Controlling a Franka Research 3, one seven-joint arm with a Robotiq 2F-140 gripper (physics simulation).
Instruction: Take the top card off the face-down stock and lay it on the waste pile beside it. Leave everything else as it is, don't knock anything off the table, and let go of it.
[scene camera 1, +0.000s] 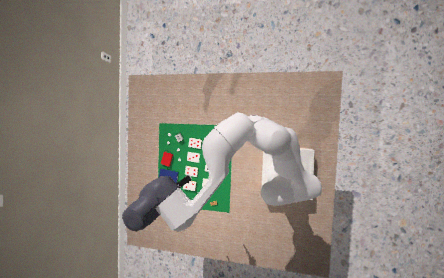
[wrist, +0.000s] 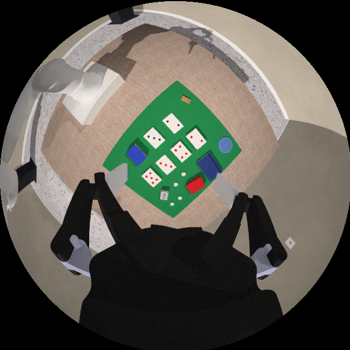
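Note:
The face-down stock looks to be the blue-backed stack at the left of the green mat in the wrist view; the arm hides it in the scene view. Beside it lies a face-up white card with three black pips, which may be the waste pile; its height is hard to tell. My gripper is open and empty, high above the mat, its fingers wide apart. The stack shows ahead of the left fingertip in the wrist view. In the scene view the arm hides most of the gripper; one black finger shows.
Face-up cards include a black two, a red two and several other red ones. A dark blue box, red block, blue disc, grey die, small white pieces and tan block also sit there.

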